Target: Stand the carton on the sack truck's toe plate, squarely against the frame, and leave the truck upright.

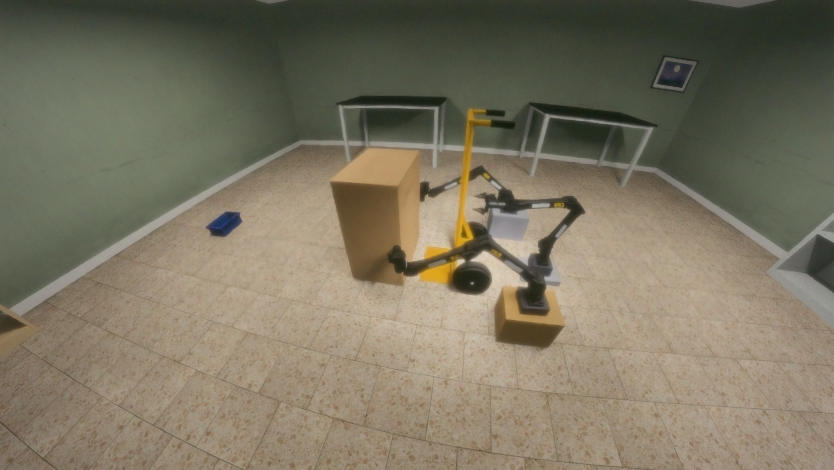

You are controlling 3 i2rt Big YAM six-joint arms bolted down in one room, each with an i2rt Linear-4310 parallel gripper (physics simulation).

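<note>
A tall brown carton (pixel 373 227) stands upright on the floor, left of the yellow sack truck (pixel 466 169). The truck stands upright, its toe plate (pixel 433 273) flat on the floor toward the carton, with bare plate showing between carton and frame. The front arm's gripper (pixel 392 259) is at the carton's near side, low down; its fingers are too dark to tell. The back arm's gripper (pixel 422 191) is at the carton's far right edge, partly hidden behind it. The right-hand arm's gripper (pixel 479 203) is open, right of the truck's frame, and holds nothing.
The front arm stands on a brown box (pixel 528 326), the back arm on a grey block (pixel 508 225). A blue bin (pixel 224 223) lies on the floor at left. Two black-topped tables (pixel 392 101) (pixel 589 114) stand at the back wall. A grey shelf unit (pixel 800 276) is at the right edge.
</note>
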